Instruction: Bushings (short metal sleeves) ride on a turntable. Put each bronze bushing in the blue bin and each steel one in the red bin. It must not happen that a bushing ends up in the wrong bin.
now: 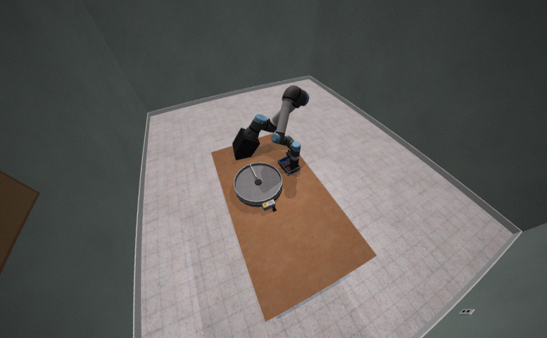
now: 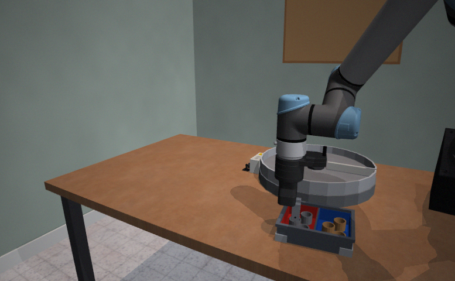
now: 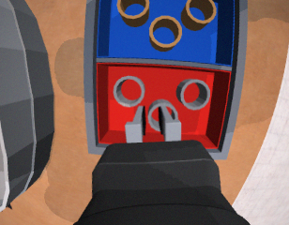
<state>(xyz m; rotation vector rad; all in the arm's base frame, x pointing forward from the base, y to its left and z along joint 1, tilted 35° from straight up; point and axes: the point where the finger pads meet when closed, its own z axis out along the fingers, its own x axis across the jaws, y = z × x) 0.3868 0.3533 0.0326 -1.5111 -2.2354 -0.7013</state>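
Right now my hand is 60 mm past the bin, 10 mm to the left of it and 10 mm above it. Round my hand: grey turntable: 340 mm to the right, 80 mm ahead, 20 mm above.
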